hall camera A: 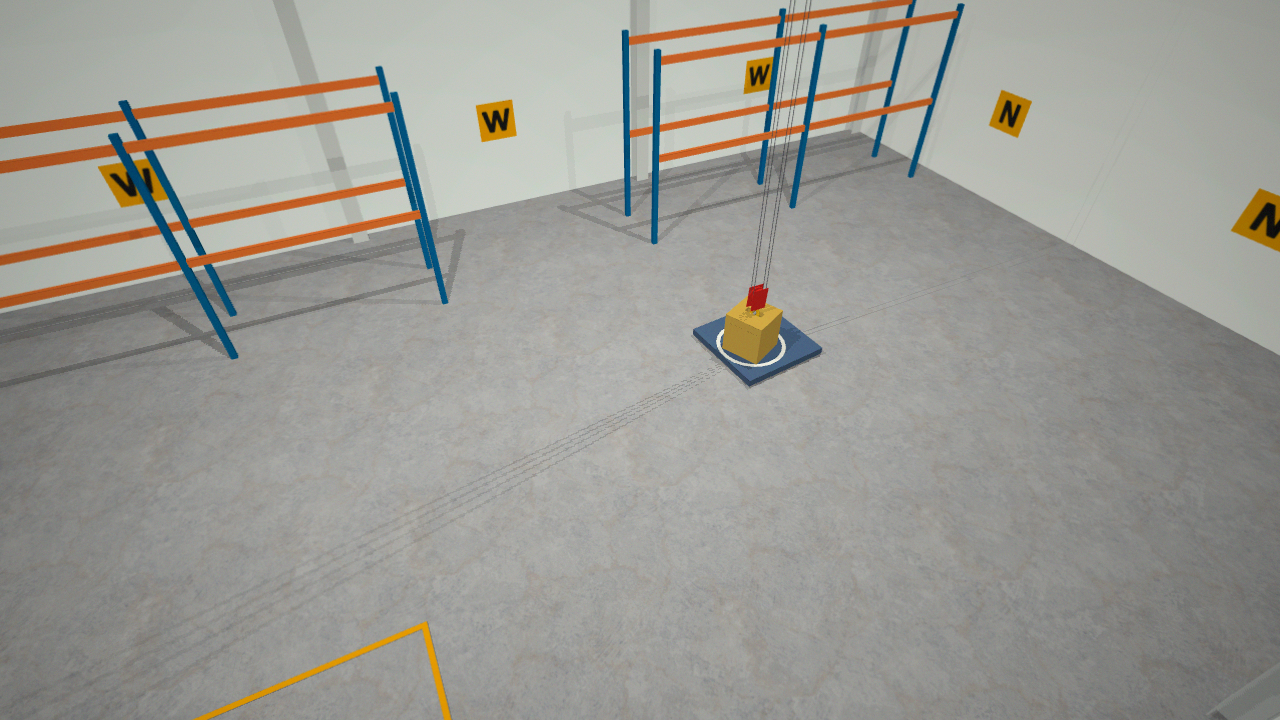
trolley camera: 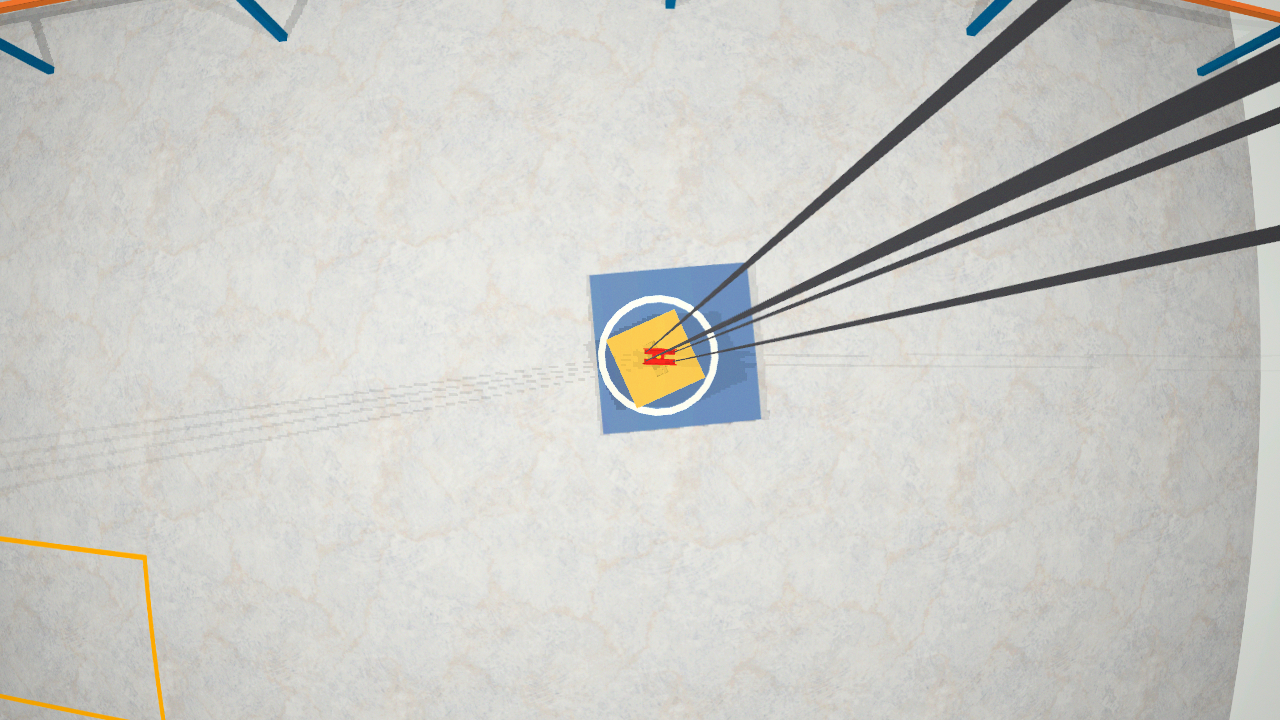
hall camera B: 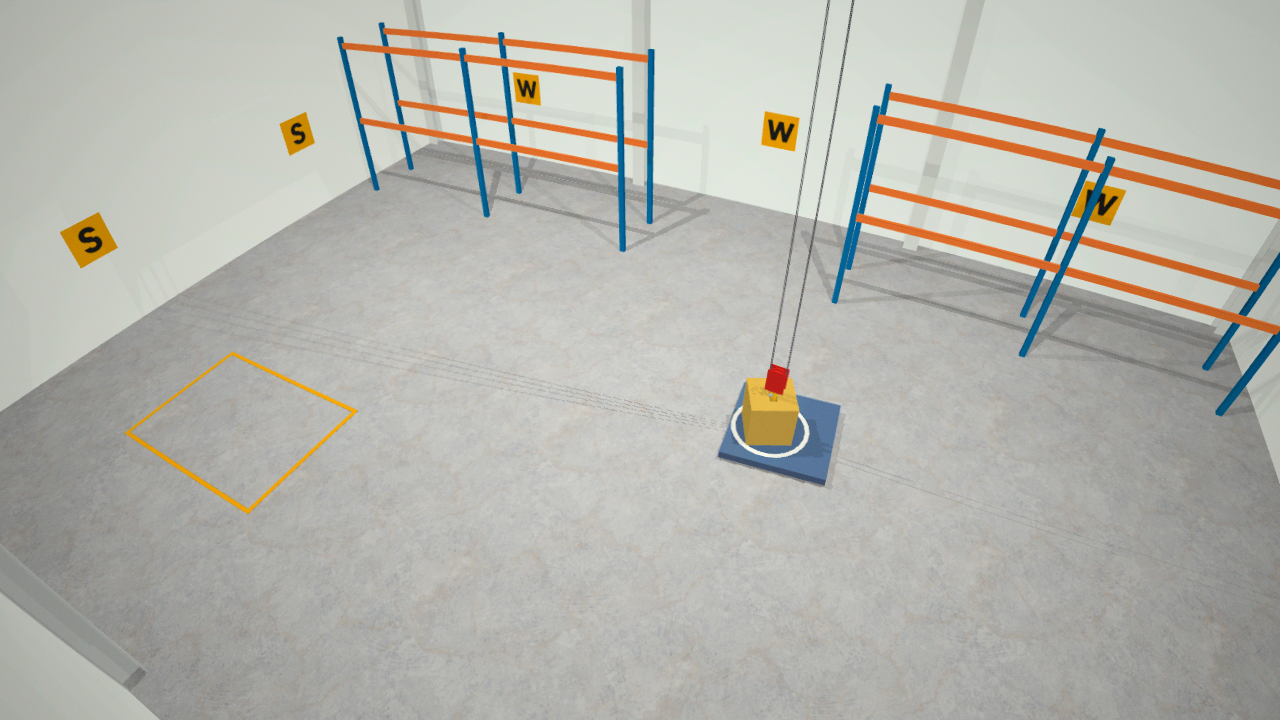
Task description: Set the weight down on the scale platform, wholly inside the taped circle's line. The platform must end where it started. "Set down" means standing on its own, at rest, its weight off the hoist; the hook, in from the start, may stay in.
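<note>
The yellow block-shaped weight (hall camera A: 750, 340) (hall camera B: 769, 426) (trolley camera: 671, 380) is upright at the blue scale platform (hall camera A: 803, 349) (hall camera B: 819, 416) (trolley camera: 738, 394). No gap shows under it. It appears within the white taped circle (hall camera A: 750, 364) (hall camera B: 771, 454) (trolley camera: 657, 412), its lower corners close to the line in the hall views. In the trolley view it is turned relative to the platform. My hook (hall camera A: 759, 312) (hall camera B: 773, 396) is small and partly hidden at the weight's top fitting, under the red block (hall camera A: 757, 297) (hall camera B: 776, 379) (trolley camera: 659, 356). The ropes look straight; whether they bear load cannot be told.
Blue and orange racks (hall camera A: 656, 147) (hall camera B: 621, 161) stand along the W wall, with more racks (hall camera A: 418, 197) (hall camera B: 1066, 259) farther along it. A yellow taped outline (hall camera A: 313, 671) (hall camera B: 295, 382) (trolley camera: 152, 626) lies on the floor, away from the platform.
</note>
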